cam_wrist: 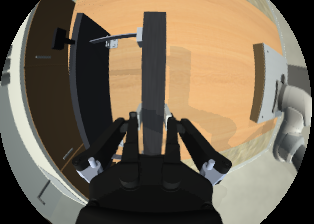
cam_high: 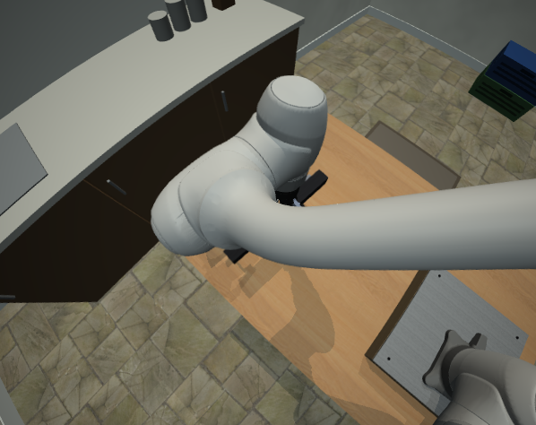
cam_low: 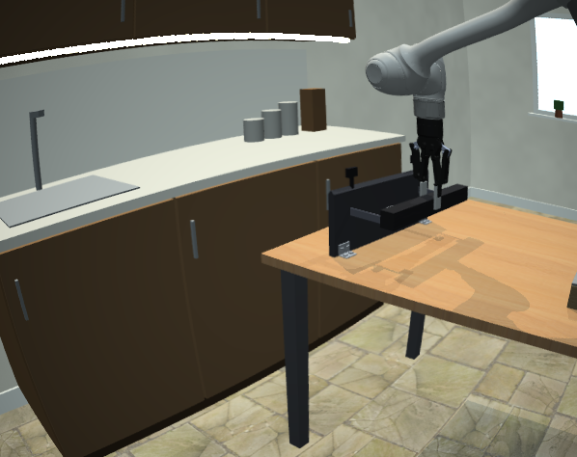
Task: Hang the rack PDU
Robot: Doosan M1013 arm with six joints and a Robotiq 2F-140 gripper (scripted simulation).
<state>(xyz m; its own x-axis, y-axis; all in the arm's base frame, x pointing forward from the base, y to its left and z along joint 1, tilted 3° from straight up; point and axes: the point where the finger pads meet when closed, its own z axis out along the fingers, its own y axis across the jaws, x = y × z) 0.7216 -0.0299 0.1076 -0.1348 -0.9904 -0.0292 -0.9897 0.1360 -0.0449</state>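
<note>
Now: the rack PDU 20 mm below my hand and 20 mm ahead of it. The rest, counted from my hand: black backboard: 160 mm ahead, 70 mm below, 20 mm to the right.
</note>
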